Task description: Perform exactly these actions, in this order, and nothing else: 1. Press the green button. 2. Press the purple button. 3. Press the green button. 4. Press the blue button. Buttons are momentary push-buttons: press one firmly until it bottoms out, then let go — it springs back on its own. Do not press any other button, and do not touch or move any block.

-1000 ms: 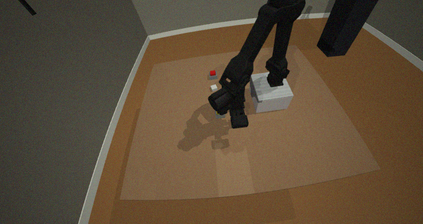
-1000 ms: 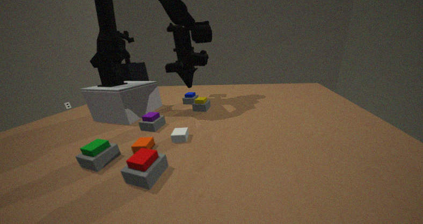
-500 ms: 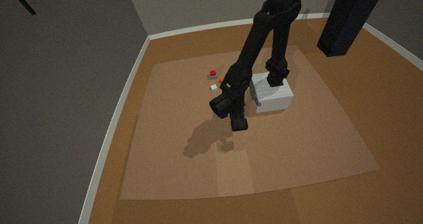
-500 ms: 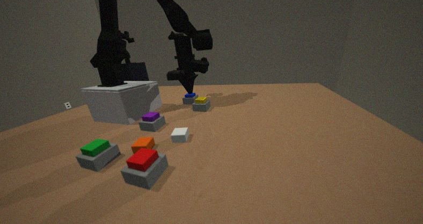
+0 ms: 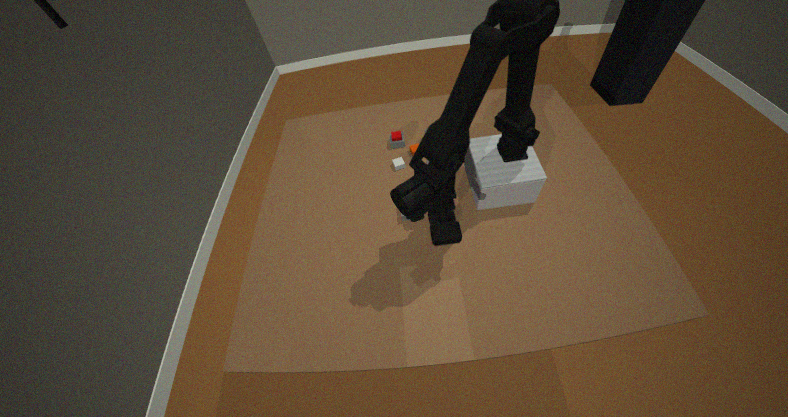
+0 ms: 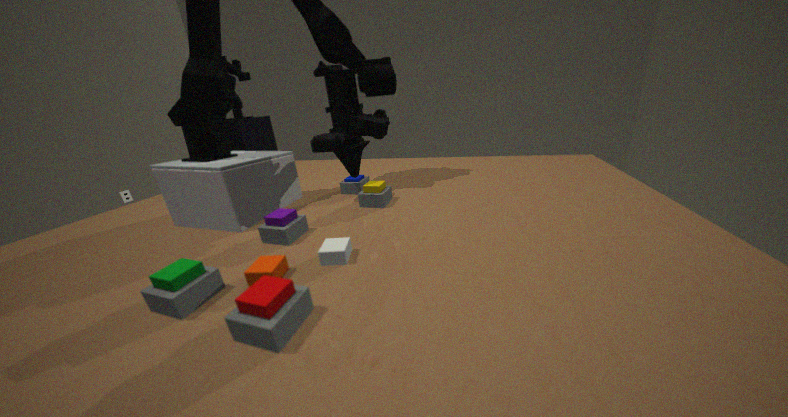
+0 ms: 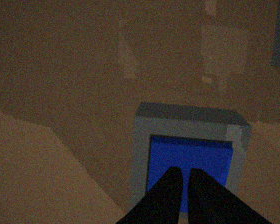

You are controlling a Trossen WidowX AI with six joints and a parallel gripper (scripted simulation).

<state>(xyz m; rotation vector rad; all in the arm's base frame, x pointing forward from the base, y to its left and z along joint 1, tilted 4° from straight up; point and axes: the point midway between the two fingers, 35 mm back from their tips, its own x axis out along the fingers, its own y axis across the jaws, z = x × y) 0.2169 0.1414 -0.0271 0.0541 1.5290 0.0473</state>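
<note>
Now: gripper tip 1 cm above the blue button. Also, from my gripper tip: white block 24 cm to the right, 9 cm ahead, 2 cm below; then purple button 20 cm to the right, 2 cm behind; then yellow button 7 cm ahead, 6 cm to the right.
</note>
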